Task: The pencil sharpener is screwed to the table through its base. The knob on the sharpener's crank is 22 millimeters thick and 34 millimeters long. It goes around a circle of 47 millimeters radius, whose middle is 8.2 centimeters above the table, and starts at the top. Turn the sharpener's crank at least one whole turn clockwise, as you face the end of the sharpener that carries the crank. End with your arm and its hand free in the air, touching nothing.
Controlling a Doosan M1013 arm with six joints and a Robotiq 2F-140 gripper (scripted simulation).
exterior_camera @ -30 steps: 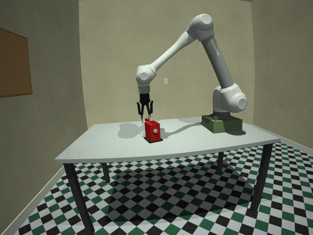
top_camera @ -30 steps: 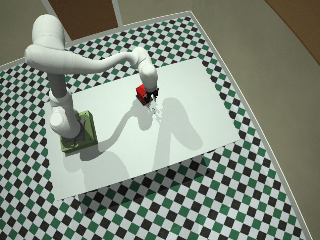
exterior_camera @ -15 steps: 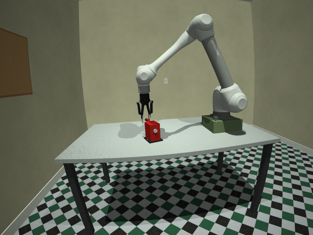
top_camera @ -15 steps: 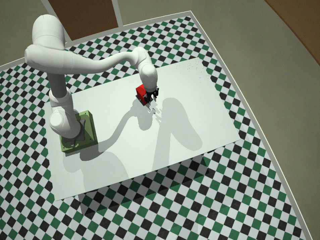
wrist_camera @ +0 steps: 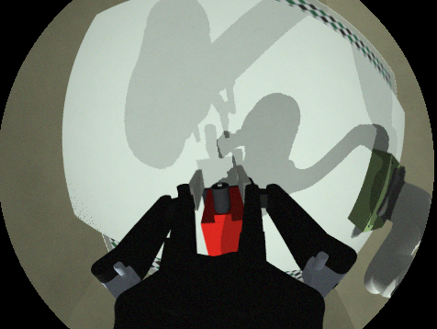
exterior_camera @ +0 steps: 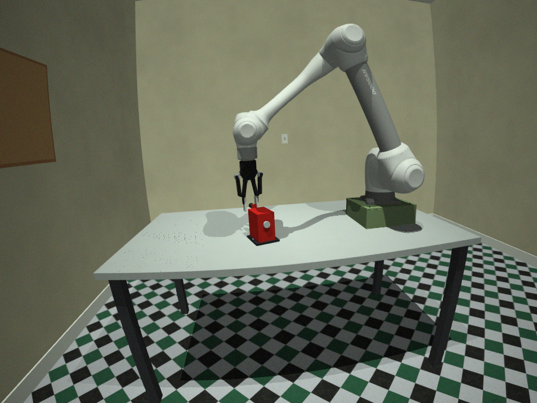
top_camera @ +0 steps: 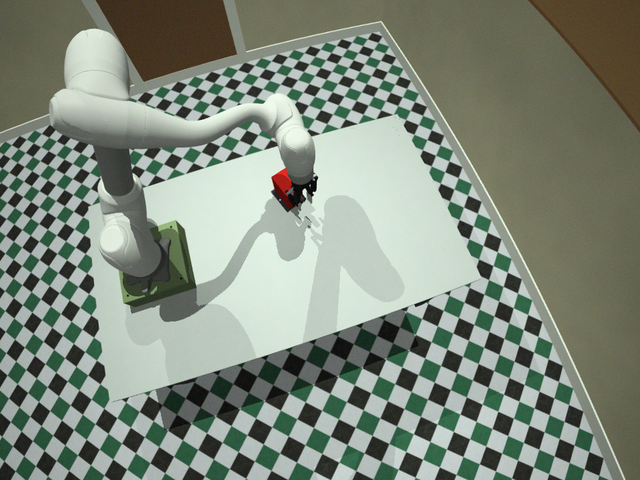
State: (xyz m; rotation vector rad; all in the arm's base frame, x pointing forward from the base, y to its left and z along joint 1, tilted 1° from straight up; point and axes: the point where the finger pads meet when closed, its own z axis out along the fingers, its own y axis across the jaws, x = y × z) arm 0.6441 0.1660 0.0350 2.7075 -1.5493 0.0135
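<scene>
My hand is 2 cm to the right of the dark crank knob, 1 cm past it and 1 cm above it.
</scene>
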